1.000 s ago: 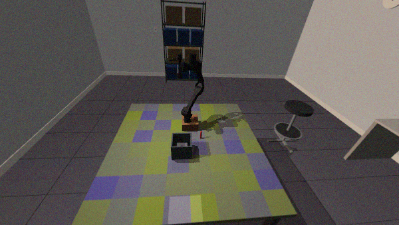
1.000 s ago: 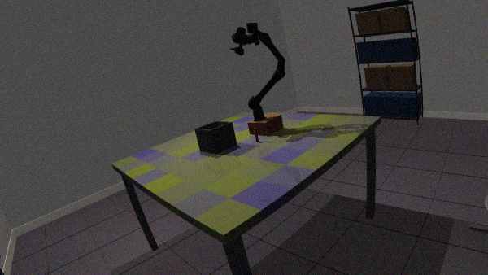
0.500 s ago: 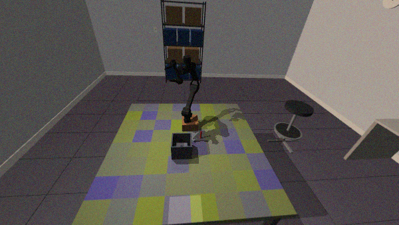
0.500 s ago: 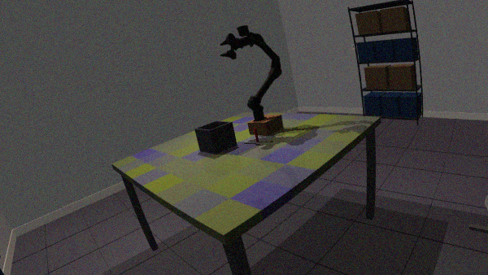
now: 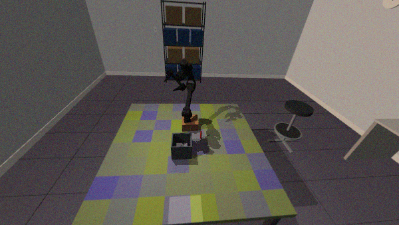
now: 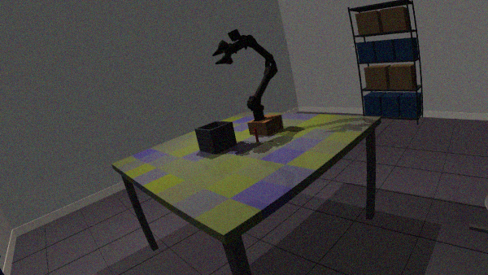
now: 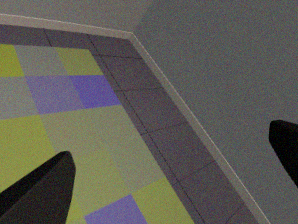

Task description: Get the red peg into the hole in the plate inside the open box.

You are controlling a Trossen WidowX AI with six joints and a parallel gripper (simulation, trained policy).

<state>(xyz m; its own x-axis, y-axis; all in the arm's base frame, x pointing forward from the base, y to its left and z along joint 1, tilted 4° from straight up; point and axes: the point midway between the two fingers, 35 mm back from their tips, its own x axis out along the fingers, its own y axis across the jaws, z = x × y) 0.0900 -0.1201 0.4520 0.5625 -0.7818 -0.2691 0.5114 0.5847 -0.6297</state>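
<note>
Right now my gripper tip is 6 cm short of the red peg, 26 cm to the right of it and 47 cm above it. Also, from my gripper tip: pale plate: 19 cm ahead, 7 cm to the left, 47 cm below.
</note>
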